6 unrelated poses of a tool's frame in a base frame.
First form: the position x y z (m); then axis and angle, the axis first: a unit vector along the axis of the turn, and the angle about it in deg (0 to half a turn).
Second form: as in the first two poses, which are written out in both.
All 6 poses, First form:
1: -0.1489 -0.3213 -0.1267 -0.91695 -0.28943 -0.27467 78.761
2: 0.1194 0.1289 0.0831 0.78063 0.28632 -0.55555 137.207
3: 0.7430 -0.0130 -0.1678 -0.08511 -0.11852 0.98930 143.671
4: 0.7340 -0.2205 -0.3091 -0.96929 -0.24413 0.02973 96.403
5: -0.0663 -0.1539 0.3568 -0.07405 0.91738 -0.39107 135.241
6: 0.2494 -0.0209 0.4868 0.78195 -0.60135 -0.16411 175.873
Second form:
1: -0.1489 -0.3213 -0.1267 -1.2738 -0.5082 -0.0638
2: 0.1194 0.1289 0.0831 2.2336 1.2420 0.0313
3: 0.7430 -0.0130 -0.1678 -0.2661 0.0819 2.4902
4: 0.7340 -0.2205 -0.3091 -1.6841 -0.2122 0.3039
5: -0.0663 -0.1539 0.3568 -2.1638 0.6390 -2.6320
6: 0.2494 -0.0209 0.4868 2.8792 0.2147 -1.3396
